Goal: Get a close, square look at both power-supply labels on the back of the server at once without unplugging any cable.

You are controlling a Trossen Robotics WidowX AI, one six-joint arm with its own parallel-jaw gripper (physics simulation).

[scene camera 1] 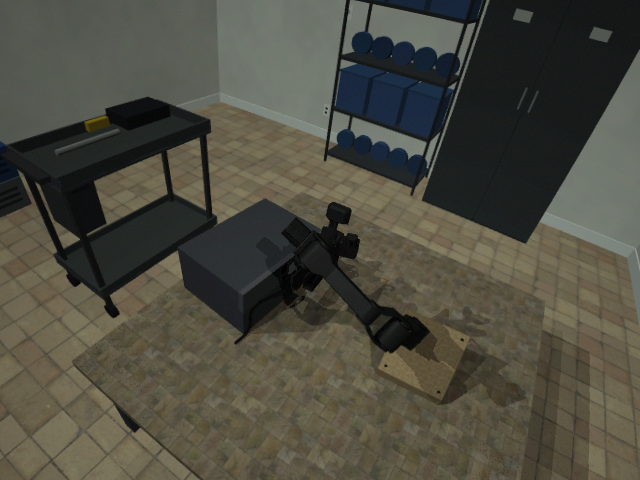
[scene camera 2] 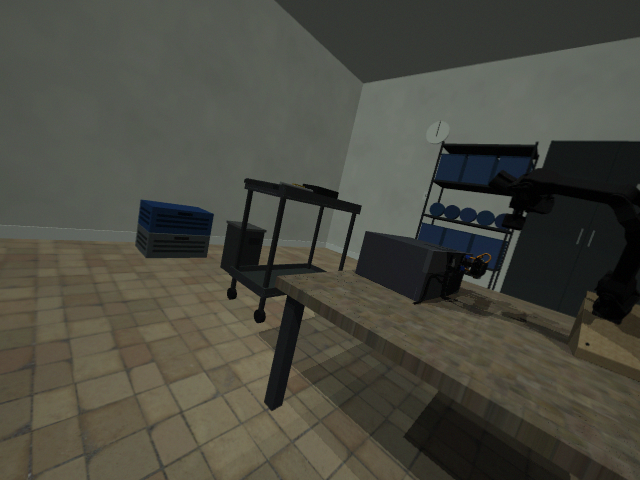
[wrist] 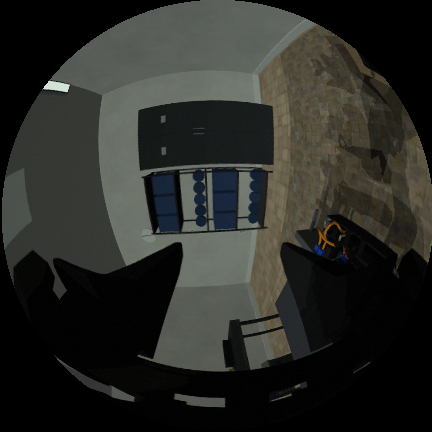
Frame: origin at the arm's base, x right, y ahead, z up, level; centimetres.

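Seen in the pictures: gripper, fingertip midpoint: (scene camera 1: 343, 222) (wrist: 232, 249); arm's base, origin of the base link: (scene camera 1: 413, 331) (scene camera 2: 608, 311).
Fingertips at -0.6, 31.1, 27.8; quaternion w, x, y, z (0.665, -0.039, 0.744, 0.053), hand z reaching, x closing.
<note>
Pixels of each thing's top centre, then the offset from my fingertips to it, as dx, dy, dz. "*": a spot on its surface instead. Level surfaces: height alone.
- orange cable, surface spot: (wrist: 330, 224) (scene camera 2: 490, 256) * +9.9, +5.4, -20.8
- black cable, surface spot: (scene camera 1: 249, 316) * -23.1, +16.6, -34.6
- table, its level: dz -42.9
The dark grey server box (scene camera 1: 232, 248) (scene camera 2: 392, 263) (wrist: 291, 322) lies on the table. Its back faces the arm; in the wrist view it shows very obliquely at the lower right, partly behind a finger. An orange cable (scene camera 2: 483, 255) (wrist: 330, 224) loops out of the back, with blue connectors (wrist: 319, 251) near it. A black cable (scene camera 1: 249, 316) hangs at the near corner. The power-supply labels cannot be made out in any view. My gripper (scene camera 1: 298, 254) (scene camera 2: 505, 200) (wrist: 232, 249) is open and empty, raised above the server's back edge, one finger above the other. The wrist camera faces the far wall.
The arm stands on a wooden base board (scene camera 1: 410, 374) on the table (scene camera 1: 258, 403) (scene camera 2: 516, 366). A dark cart (scene camera 1: 134, 156) stands beyond the server. The shelf rack (scene camera 1: 372, 166) and dark cabinet (scene camera 1: 496, 155) (wrist: 215, 117) stand against the far wall.
</note>
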